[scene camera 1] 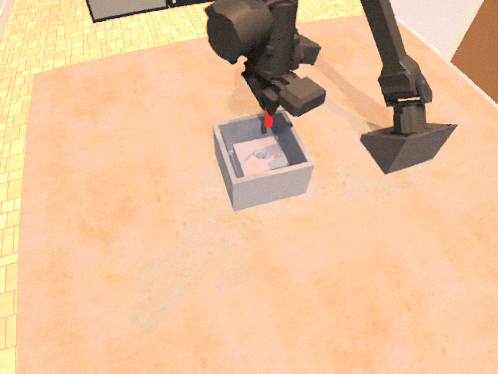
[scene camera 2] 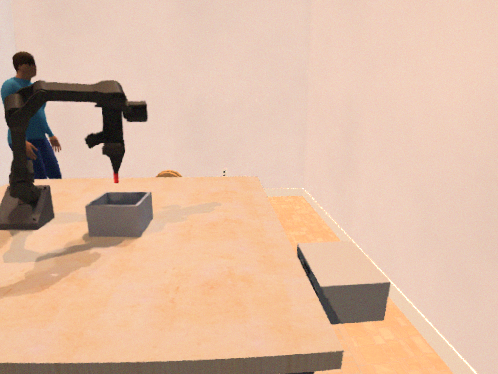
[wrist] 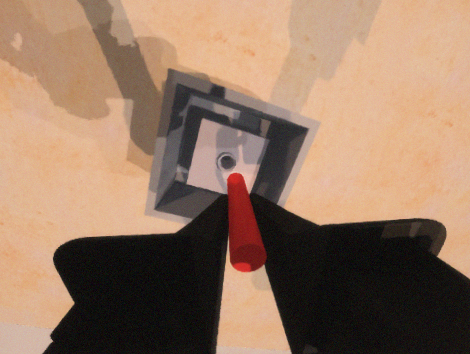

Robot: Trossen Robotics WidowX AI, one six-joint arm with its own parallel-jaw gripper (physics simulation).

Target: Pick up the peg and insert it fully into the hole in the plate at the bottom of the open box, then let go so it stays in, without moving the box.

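Places are measured from the arm's base along level axes (x ahead, y left, z up), in millimetres.
Pixels of known places: gripper, fingertip midpoint: [scene camera 1: 268,112] [scene camera 2: 116,173] [wrist: 238,200]; arm's base at its link origin: [scene camera 1: 411,131] [scene camera 2: 30,196].
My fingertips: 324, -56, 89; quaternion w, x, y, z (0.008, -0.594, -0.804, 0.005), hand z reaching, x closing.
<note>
Ahead of a thing's pixels: the offset from my fingertips to its middle, as dx, dy, dz. "*": to the spot under its first point. Level surfaces: height alone.
A red peg {-1, +0, +9} [scene camera 1: 268,120] [scene camera 2: 116,178] [wrist: 243,220] points down from the fingertips, roughly upright in the scene camera 2 view. My gripper [scene camera 1: 268,108] [scene camera 2: 116,171] [wrist: 238,200] is shut on the peg and holds it above the open grey box {+6, -4, -130} [scene camera 1: 272,189] [scene camera 2: 116,222] [wrist: 161,131]. A pale plate {+6, -4, -145} [scene camera 1: 245,151] [wrist: 204,145] lies at the bottom of the box, with a round hole {* +2, -12, -131} [scene camera 1: 260,155] [wrist: 227,161] near its middle. In the wrist view the peg's lower end shows just beside the hole. The plate is hidden by the box walls in the scene camera 2 view.
The box stands on the table {dz -179} [scene camera 1: 150,240] [scene camera 2: 200,300]. The arm's base [scene camera 1: 407,149] [scene camera 2: 26,210] stands beside it. A person [scene camera 2: 37,122] stands behind the arm. A grey block-shaped object [scene camera 2: 350,280] stands on the floor past the table edge.
</note>
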